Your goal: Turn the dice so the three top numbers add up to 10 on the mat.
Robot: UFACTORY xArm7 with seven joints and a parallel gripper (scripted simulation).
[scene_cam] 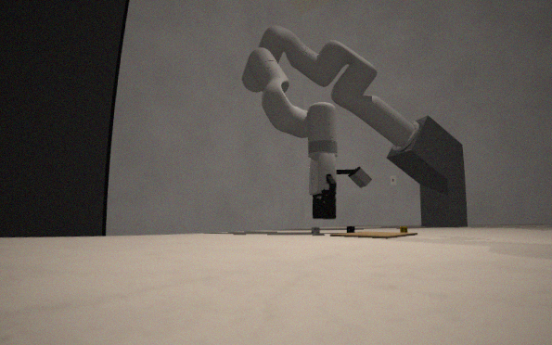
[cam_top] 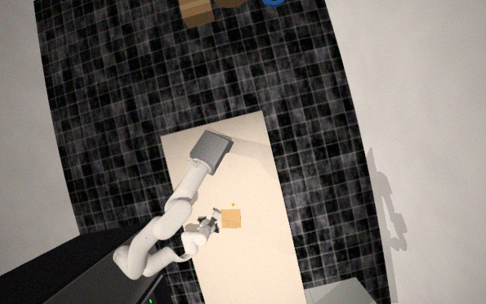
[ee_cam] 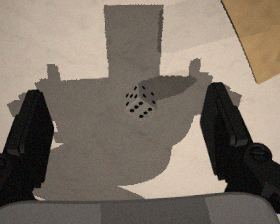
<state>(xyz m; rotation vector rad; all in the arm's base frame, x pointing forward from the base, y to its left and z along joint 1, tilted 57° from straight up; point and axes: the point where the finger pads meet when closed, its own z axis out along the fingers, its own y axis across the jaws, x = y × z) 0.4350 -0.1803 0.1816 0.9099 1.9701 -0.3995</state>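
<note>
Right now the pale die is 40 mm below my hand, 20 mm to the right of it and 20 mm ahead of it. The rest, counted from my hand: tan mat (120 mm to the left, 70 mm ahead, 40 mm below); then yellow die (190 mm to the left, 40 mm below); then black die (60 mm to the left, 50 mm behind, 40 mm below).
</note>
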